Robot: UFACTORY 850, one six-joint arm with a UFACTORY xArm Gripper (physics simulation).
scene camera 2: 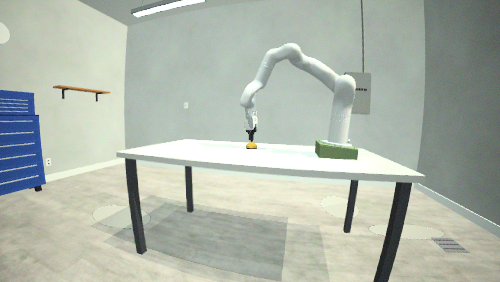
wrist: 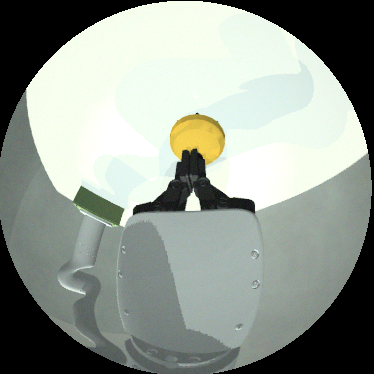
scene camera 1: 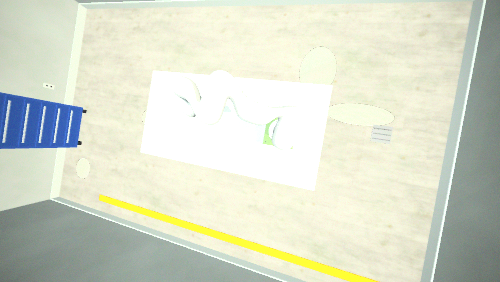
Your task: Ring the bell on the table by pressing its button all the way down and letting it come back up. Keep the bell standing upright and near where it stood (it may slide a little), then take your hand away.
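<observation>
The bell, a yellow dome (scene camera 2: 251, 146) (wrist: 197, 135), stands upright on the white table (scene camera 2: 200, 157) (wrist: 75, 100). My gripper (scene camera 2: 251, 140) (wrist: 191, 158) is shut with nothing between its fingers. It points down, and its fingertips are at the top of the dome. The button is hidden behind the fingertips, so I cannot see how far down it is. In scene camera 1 the bell and the fingers do not show; the arm covers that part of the pale, overexposed table top (scene camera 1: 210, 145).
A green block (scene camera 2: 336, 150) (wrist: 98, 205) (scene camera 1: 268, 135) lies under the arm's base at one end of the table. The white arm (scene camera 2: 317, 67) arches above the table from there. A blue drawer cabinet (scene camera 2: 17, 145) (scene camera 1: 40, 121) stands on the floor away from the table.
</observation>
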